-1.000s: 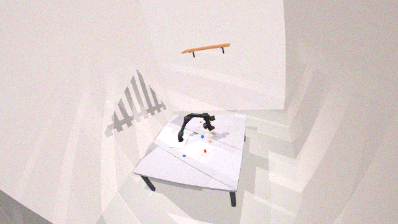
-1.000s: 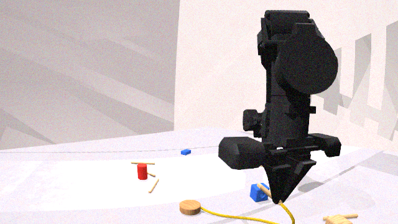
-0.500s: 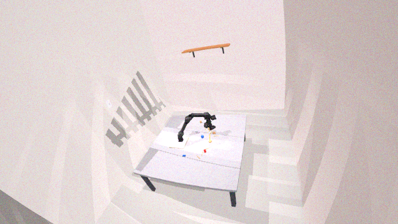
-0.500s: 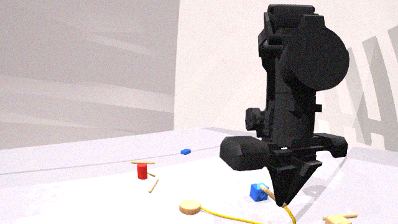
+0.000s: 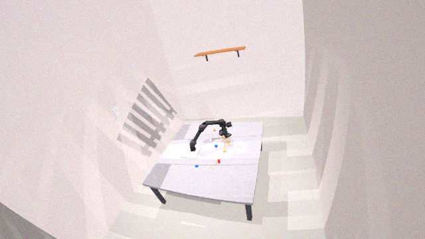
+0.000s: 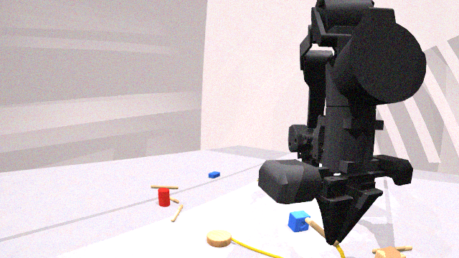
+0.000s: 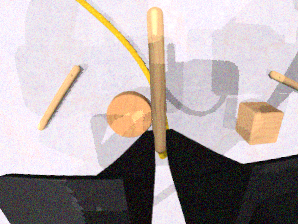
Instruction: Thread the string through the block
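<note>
My gripper tip is 7 cm to the right of the light wooden piece, 7 cm past it and 5 cm above it. Also, from my gripper tip: round wooden button 18 cm to the right, 6 cm below; thin wooden stick 1 cm to the right, 1 cm behind; yellow string 1 cm below.
</note>
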